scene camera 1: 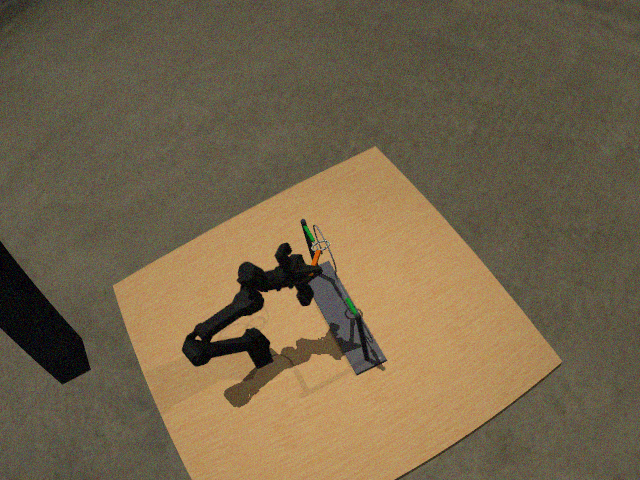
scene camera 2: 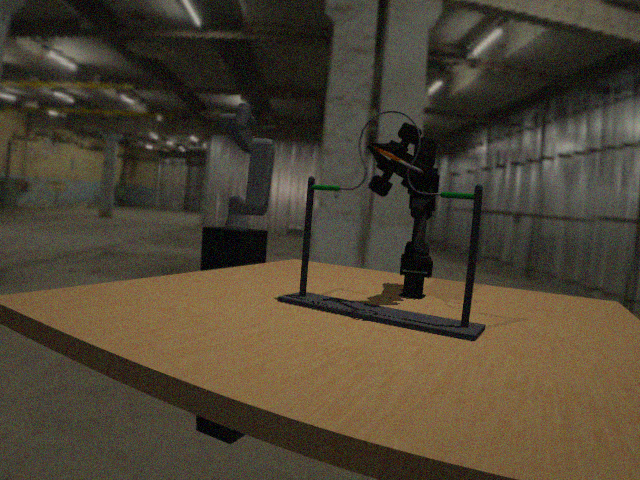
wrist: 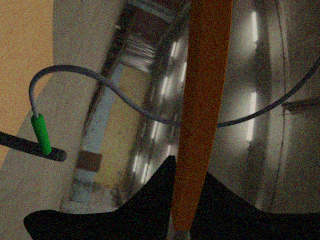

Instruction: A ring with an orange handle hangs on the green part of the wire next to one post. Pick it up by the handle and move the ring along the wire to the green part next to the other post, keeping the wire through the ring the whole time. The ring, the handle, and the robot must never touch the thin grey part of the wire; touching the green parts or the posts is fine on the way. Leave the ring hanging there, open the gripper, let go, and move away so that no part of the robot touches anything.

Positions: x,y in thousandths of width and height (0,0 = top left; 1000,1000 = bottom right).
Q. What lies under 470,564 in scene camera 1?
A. My gripper.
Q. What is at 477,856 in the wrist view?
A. My gripper.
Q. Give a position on a grey base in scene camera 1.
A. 549,693
